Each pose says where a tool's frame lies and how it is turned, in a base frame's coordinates. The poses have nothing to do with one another.
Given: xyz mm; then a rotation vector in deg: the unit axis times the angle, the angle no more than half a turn.
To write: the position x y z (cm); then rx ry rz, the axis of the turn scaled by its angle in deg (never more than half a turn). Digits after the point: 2 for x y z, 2 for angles.
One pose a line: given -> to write
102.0, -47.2, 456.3, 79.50, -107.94, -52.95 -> 10.20, -4.72, 45.63, 79.50, -107.94, -52.95
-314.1, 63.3, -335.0, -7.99, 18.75, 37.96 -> -31.41, 6.33, -33.50, -7.99, 18.75, 37.96
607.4, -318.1, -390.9, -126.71, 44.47, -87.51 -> 60.74, -31.81, -39.09, -126.71, 44.47, -87.51
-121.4, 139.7, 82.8, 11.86, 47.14, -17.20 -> -12.14, 13.97, 8.28, 11.86, 47.14, -17.20
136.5, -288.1, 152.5, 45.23, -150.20, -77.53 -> 13.65, -28.81, 15.25, 45.23, -150.20, -77.53
